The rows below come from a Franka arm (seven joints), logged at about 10 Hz.
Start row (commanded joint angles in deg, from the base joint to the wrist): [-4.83, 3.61, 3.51, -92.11, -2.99, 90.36, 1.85]
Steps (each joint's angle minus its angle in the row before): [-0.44, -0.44, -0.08, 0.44, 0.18, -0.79, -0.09]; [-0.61, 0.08, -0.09, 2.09, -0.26, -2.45, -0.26]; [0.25, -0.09, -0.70, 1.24, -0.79, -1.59, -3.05]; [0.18, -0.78, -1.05, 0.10, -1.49, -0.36, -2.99]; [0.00, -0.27, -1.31, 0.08, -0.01, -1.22, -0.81]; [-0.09, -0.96, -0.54, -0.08, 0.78, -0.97, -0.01]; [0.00, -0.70, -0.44, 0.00, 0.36, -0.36, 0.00]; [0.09, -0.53, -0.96, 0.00, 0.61, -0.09, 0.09]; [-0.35, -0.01, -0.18, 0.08, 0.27, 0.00, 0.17]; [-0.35, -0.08, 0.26, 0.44, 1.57, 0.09, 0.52]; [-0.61, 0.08, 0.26, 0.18, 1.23, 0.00, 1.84]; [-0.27, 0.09, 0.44, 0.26, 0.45, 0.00, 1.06]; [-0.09, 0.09, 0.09, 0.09, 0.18, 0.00, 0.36]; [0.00, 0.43, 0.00, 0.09, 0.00, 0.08, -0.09]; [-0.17, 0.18, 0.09, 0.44, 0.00, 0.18, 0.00]
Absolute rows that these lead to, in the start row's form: [-5.27, 3.17, 3.43, -91.67, -2.81, 89.57, 1.76]; [-5.88, 3.25, 3.34, -89.58, -3.07, 87.12, 1.50]; [-5.63, 3.16, 2.64, -88.34, -3.86, 85.53, -1.55]; [-5.45, 2.38, 1.59, -88.24, -5.35, 85.17, -4.54]; [-5.45, 2.11, 0.28, -88.16, -5.36, 83.95, -5.35]; [-5.54, 1.15, -0.26, -88.24, -4.58, 82.98, -5.36]; [-5.54, 0.45, -0.70, -88.24, -4.22, 82.62, -5.36]; [-5.45, -0.08, -1.66, -88.24, -3.61, 82.53, -5.27]; [-5.80, -0.09, -1.84, -88.16, -3.34, 82.53, -5.10]; [-6.15, -0.17, -1.58, -87.72, -1.77, 82.62, -4.58]; [-6.76, -0.09, -1.32, -87.54, -0.54, 82.62, -2.74]; [-7.03, 0.00, -0.88, -87.28, -0.09, 82.62, -1.68]; [-7.12, 0.09, -0.79, -87.19, 0.09, 82.62, -1.32]; [-7.12, 0.52, -0.79, -87.10, 0.09, 82.70, -1.41]; [-7.29, 0.70, -0.70, -86.66, 0.09, 82.88, -1.41]
